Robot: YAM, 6 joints.
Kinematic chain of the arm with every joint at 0, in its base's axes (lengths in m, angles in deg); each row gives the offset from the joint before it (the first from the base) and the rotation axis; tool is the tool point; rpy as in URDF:
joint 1: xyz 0 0 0.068 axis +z
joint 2: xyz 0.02 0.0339 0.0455 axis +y
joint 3: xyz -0.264 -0.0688 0 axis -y
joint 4: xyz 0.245 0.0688 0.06 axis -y
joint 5: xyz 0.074 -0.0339 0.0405 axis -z
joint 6: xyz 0.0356 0 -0.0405 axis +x
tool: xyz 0 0 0 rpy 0 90 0
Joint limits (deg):
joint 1: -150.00..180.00
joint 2: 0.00..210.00
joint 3: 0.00..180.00
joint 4: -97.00..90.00
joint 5: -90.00..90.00
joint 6: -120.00..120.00
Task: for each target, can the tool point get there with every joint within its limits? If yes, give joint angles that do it. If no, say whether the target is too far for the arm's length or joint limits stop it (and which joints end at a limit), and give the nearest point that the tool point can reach.
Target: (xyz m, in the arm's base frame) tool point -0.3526 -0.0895 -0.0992
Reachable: no: joint limits stop it (at a limit: joint 1) | nearest point -0.3526 -0.0356 -0.0992 | short by 0.054 m
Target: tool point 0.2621 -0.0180 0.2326
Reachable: yes | joints 3.43 79.89 50.64 -29.93 71.06 -36.08
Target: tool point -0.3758 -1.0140 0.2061
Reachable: no: too far | nearest point -0.2236 -0.6034 0.1679 | short by 0.440 m
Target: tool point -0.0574 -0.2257 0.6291
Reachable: yes | joints 77.10 36.47 117.32 19.81 -9.01 -101.35
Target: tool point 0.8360 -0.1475 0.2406
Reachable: no: too far | nearest point 0.6289 -0.1110 0.2084 | short by 0.213 m
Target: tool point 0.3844 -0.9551 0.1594
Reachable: no: too far | nearest point 0.2409 -0.5985 0.1419 | short by 0.385 m
